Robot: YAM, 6 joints.
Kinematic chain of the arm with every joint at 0, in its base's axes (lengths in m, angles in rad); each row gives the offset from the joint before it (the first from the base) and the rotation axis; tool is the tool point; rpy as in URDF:
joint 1: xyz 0 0 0.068 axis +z
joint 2: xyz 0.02 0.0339 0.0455 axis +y
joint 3: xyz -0.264 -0.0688 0 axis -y
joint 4: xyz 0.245 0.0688 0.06 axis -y
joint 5: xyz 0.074 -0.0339 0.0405 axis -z
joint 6: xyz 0.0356 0 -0.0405 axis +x
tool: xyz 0 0 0 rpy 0 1.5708 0
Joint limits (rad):
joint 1: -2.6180..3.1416
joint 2: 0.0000..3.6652
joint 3: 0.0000..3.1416
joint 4: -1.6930..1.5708
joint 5: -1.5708..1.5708
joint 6: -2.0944..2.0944
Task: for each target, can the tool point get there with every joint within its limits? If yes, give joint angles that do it. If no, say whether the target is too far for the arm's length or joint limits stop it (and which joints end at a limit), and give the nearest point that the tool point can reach.
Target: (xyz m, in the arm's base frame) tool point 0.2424 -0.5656 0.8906
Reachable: no: too far | nearest point 0.1578 -0.3682 0.6103 | short by 0.353 m
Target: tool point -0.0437 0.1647 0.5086
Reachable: yes | joints 1.6966 0.9531 1.3235 -0.0157 -0.6916 -0.5095
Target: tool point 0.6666 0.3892 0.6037
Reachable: no: too far | nearest point 0.4700 0.2744 0.4553 | short by 0.272 m
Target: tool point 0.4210 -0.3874 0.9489
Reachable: no: too far | nearest point 0.2686 -0.2472 0.6356 | short by 0.376 m
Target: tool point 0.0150 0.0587 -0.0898
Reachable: yes | joints 1.5755 2.9834 0.6844 -0.6325 0.4445 1.3074
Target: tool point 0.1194 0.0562 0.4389
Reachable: yes | joints 0.5508 0.7390 0.7416 0.9530 0.4233 0.3114
